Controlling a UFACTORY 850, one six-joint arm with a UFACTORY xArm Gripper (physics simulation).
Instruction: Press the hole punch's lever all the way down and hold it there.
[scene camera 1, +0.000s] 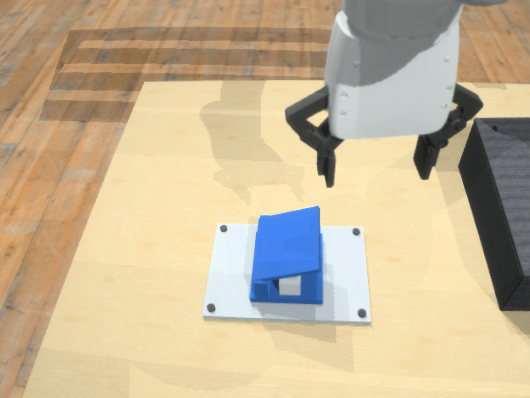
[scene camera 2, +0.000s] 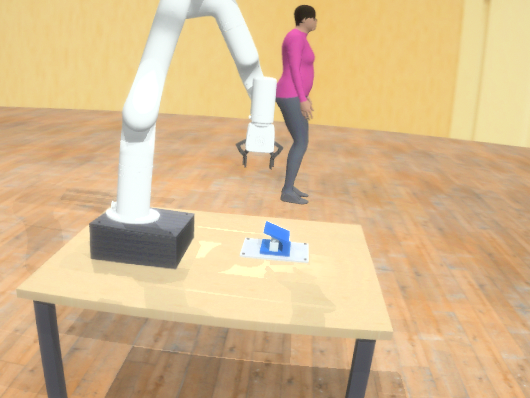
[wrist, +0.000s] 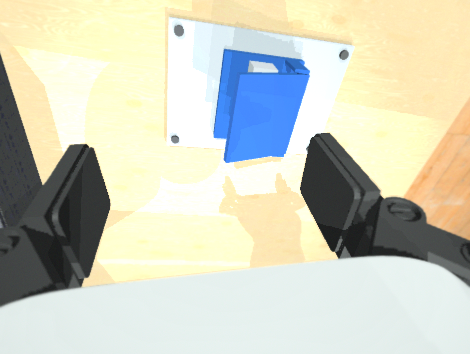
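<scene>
White plate (scene camera 1: 345, 284), 71 cm from the lens. Blue lever (scene camera 1: 288, 244), 66 cm from the lens. My gripper (scene camera 1: 374, 173), 46 cm from the lens, of the things named here the nearest to it.
</scene>
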